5 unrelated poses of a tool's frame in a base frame.
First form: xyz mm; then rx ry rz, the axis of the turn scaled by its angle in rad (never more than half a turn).
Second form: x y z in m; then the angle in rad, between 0 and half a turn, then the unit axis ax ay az. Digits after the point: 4 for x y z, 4 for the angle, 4 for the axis.
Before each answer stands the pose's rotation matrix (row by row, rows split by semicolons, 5 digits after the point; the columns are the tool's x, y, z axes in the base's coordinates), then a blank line. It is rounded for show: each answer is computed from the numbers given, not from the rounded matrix.
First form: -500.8 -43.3 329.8 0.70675 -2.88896 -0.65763
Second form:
-0.88801 -0.41852 -0.19050; -0.45973 0.79956 0.38646; -0.00943 0.43075 -0.90242

-0.5008 -0.0433 0.3298 3.0460 0.2320 -0.9484 -0.2159
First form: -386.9 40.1 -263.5 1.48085 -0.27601 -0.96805
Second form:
0.61505 0.37235 -0.69503; -0.68290 -0.18909 -0.70562; -0.39416 0.90863 0.13798

-0.3869 0.0401 -0.2635 1.7906 0.8270 -0.1541 -0.5406
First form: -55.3 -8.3 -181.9 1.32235 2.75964 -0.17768
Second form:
-0.62542 0.78006 0.01872; 0.77122 0.62162 -0.13712; -0.11860 -0.07132 -0.99038

-0.0553 -0.0083 -0.1819 3.0653 0.4314 0.9003 -0.0580
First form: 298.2 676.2 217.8 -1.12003 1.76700 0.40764
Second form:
-0.10875 -0.82926 0.54819; -0.50530 0.52101 0.68791; -0.85606 -0.20219 -0.47568

0.2982 0.6762 0.2178 2.1314 -0.5255 0.8290 0.1913
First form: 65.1 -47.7 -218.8 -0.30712 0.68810 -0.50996
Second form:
0.65784 0.34388 0.67007; -0.54103 0.83470 0.10279; -0.52396 -0.43014 0.73515

0.0651 -0.0477 -0.2188 0.9099 -0.3375 0.7563 -0.5605
